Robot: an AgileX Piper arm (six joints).
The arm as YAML. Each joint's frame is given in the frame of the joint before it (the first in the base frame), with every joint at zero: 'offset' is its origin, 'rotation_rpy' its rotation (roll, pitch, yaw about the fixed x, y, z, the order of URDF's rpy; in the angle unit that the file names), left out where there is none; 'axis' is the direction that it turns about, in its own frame. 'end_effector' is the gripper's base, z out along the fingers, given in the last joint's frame.
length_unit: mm
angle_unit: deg
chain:
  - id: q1
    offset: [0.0, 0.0, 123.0]
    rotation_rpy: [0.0, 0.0, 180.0]
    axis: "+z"
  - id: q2
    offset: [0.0, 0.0, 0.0]
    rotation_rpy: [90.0, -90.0, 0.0]
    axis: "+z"
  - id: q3
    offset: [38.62, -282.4, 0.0]
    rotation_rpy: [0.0, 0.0, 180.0]
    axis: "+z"
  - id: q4
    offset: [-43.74, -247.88, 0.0]
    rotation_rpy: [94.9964, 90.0, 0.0]
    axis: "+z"
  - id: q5
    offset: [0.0, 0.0, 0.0]
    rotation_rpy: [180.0, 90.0, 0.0]
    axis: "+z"
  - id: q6
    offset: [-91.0, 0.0, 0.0]
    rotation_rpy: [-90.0, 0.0, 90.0]
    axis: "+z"
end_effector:
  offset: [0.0, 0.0, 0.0]
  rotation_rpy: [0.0, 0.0, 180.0]
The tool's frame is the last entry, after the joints.
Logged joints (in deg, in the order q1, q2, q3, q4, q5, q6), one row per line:
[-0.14 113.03 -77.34 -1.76 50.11 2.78]
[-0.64 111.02 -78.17 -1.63 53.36 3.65]
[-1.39 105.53 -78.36 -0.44 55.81 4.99]
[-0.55 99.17 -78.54 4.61 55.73 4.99]
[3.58 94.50 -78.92 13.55 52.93 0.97]
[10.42 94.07 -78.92 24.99 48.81 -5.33]
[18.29 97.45 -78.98 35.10 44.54 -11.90]
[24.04 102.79 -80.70 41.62 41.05 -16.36]
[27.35 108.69 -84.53 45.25 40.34 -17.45]
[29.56 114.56 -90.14 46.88 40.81 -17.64]
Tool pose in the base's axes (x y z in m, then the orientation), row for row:
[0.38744 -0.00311 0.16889 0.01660 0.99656 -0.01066 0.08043]
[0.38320 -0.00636 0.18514 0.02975 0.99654 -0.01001 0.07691]
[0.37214 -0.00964 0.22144 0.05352 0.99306 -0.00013 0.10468]
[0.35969 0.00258 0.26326 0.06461 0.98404 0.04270 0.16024]
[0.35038 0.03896 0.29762 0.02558 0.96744 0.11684 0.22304]
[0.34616 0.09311 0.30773 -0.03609 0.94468 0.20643 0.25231]
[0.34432 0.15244 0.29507 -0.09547 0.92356 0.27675 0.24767]
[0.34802 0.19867 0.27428 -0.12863 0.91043 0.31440 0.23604]
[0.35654 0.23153 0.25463 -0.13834 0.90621 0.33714 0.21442]
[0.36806 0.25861 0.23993 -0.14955 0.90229 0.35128 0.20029]
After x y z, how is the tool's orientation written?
As a quaternion, x y z w.
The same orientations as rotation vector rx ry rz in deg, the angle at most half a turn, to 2 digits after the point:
[2.84 170.74 -1.83]
[5.11 171.09 -1.72]
[9.04 167.74 -0.02]
[10.57 161.06 6.99]
[4.05 153.06 18.49]
[-5.62 147.19 32.16]
[-14.91 144.25 43.22]
[-20.21 143.06 49.40]
[-21.99 144.03 53.58]
[-23.95 144.49 56.25]

